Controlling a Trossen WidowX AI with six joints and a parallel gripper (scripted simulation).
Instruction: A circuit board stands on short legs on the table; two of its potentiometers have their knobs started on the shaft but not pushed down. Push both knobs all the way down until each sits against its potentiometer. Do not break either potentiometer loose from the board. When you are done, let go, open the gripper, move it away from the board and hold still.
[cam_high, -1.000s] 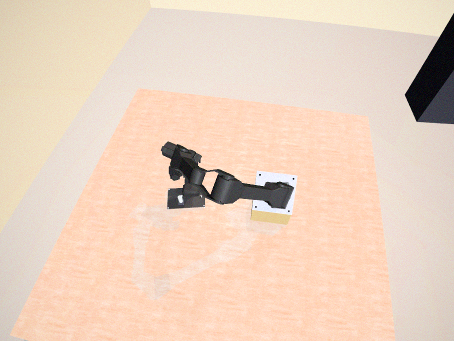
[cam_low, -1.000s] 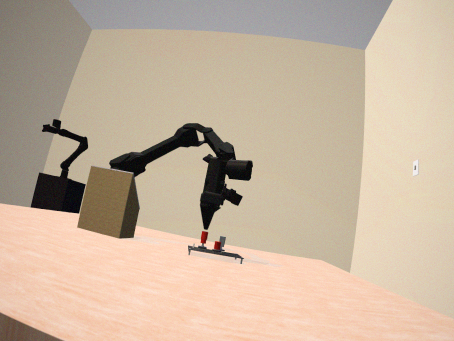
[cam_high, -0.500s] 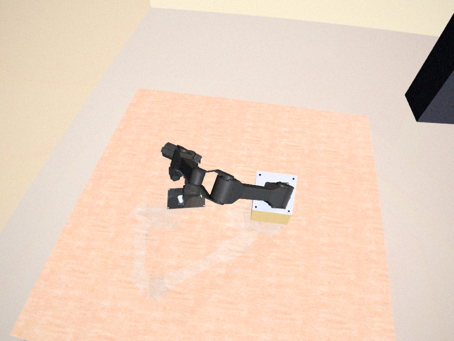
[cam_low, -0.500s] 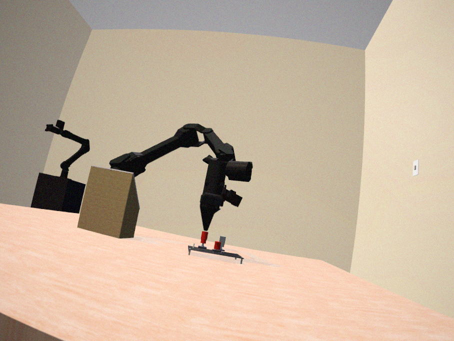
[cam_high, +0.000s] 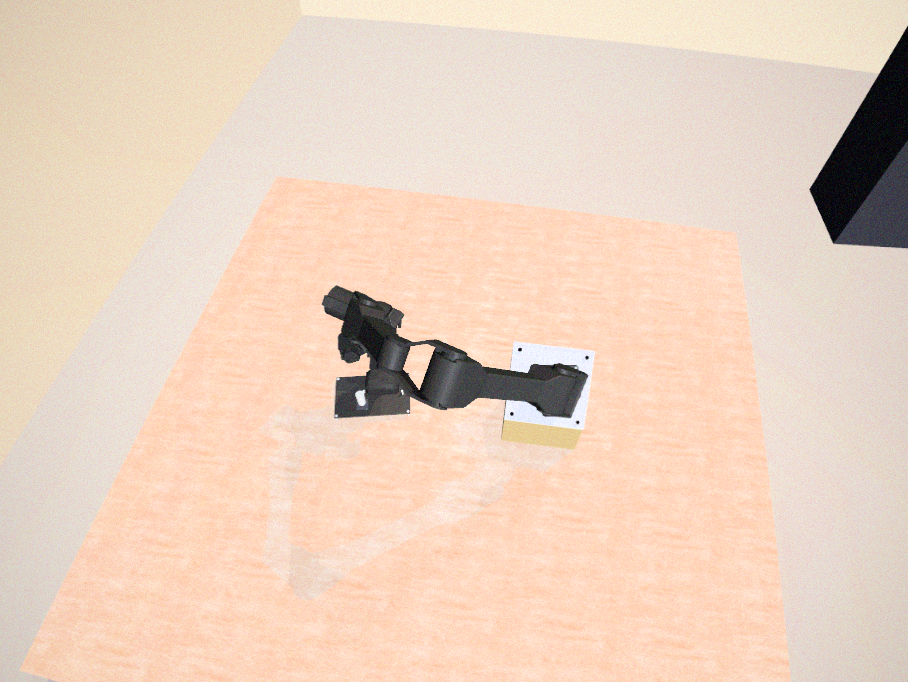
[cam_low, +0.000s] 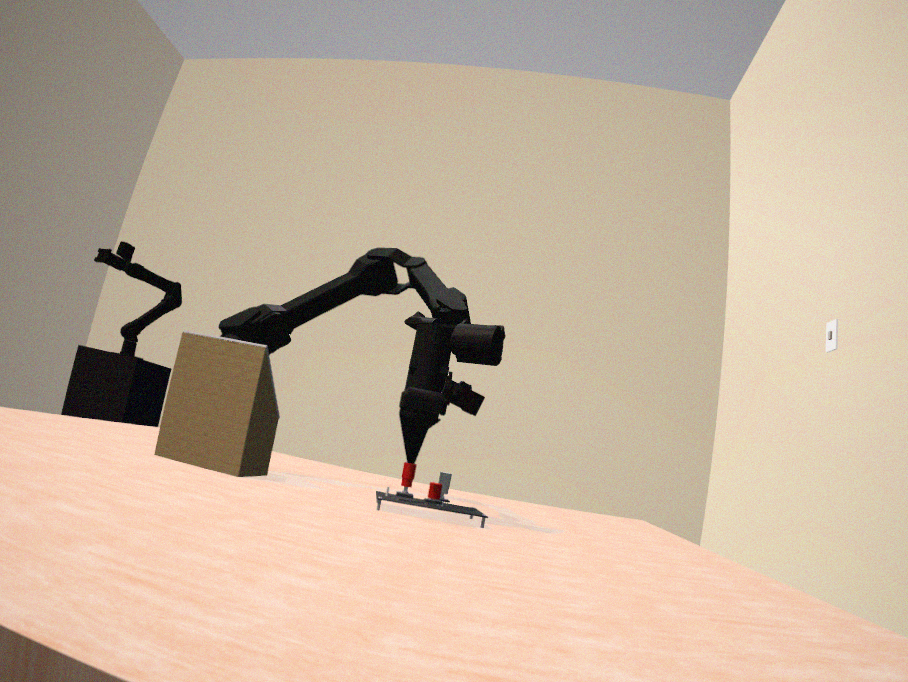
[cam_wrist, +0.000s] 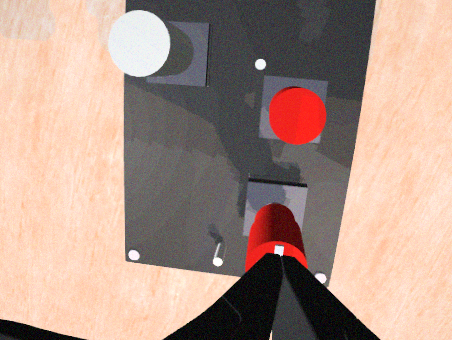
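My gripper tip is now 10 mm above the red knob.
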